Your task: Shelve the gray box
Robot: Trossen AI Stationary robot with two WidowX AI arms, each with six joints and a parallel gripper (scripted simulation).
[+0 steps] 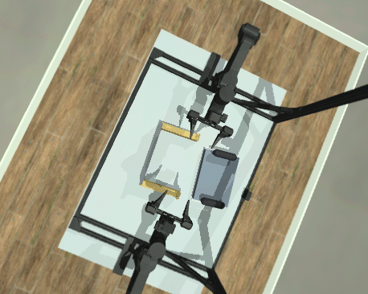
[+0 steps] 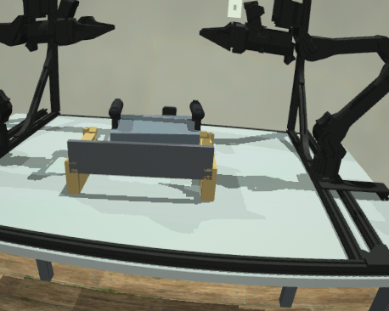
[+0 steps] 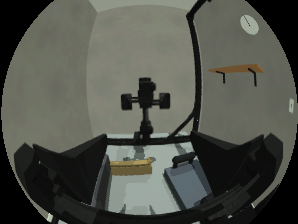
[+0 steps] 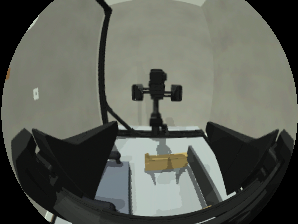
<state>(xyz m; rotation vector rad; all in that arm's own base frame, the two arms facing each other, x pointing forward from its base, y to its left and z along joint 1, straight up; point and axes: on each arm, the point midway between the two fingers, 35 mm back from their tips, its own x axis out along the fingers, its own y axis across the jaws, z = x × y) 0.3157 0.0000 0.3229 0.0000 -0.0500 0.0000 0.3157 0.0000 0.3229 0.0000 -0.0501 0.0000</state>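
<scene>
My right gripper is now 18 cm past the gray box, 13 cm to the right of it and 29 cm above it. The rest, counted from my right hand: gray back plate 16 cm ahead, 15 cm to the left, 25 cm below.
Now: the gray box 18 cm behind my left hand, 16 cm to the right of it and 29 cm below it. The rest, counted from my left hand: gray back plate 16 cm ahead, 14 cm to the right, 25 cm below.
</scene>
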